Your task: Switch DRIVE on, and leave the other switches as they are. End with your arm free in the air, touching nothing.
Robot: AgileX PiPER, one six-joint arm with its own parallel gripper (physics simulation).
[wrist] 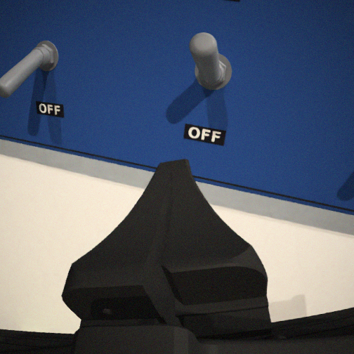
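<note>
The DRIVE switch is the grey lever on the blue panel, right of centre in the upper part of the wrist view. Its lever tips upward, away from the OFF label below it. Its name and ON label are out of view. Another switch at the left has its lever pointing down and outward, above its own OFF label. My gripper is shut, with its black fingertips together and nothing between them. It shows below the DRIVE switch's OFF label, apart from both levers.
The blue panel fills the upper part of the view, with a grey lower edge slanting down to the right. A pale surface lies below it. A dark shadow falls on the panel at the right border.
</note>
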